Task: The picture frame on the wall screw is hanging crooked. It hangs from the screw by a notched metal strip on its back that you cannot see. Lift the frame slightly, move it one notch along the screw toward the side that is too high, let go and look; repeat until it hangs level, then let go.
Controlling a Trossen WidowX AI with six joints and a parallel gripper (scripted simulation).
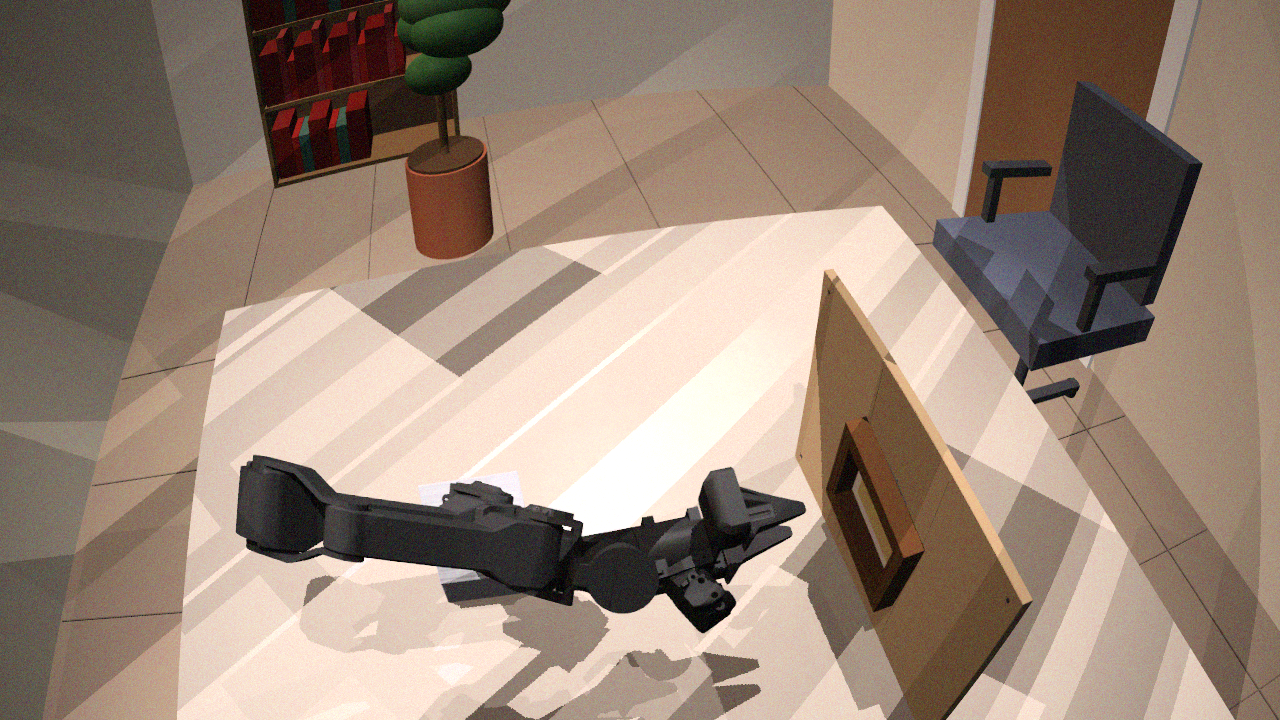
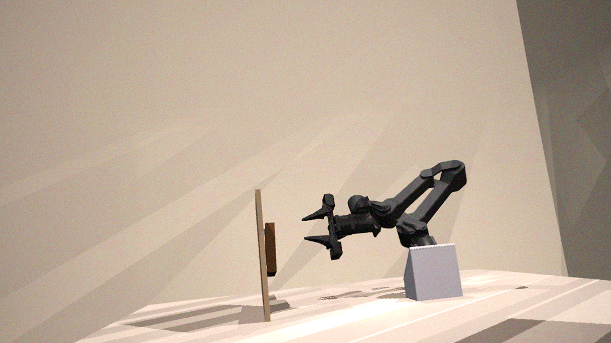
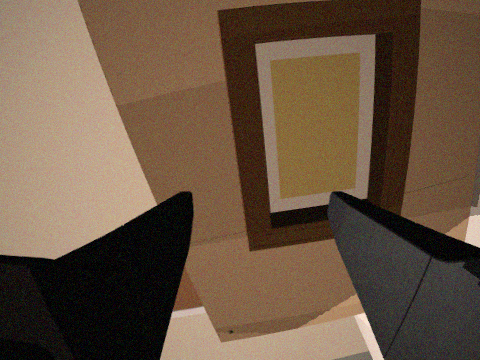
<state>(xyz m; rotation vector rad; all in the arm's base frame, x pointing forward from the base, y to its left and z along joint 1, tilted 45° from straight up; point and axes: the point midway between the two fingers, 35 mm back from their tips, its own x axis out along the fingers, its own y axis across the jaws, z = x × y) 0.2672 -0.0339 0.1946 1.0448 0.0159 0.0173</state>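
My gripper tip is 110 mm short of the picture frame, 50 mm above it and 10 mm to the right of it. Round my gripper tip: board wall: 120 mm ahead, 60 mm below, 20 mm to the left.
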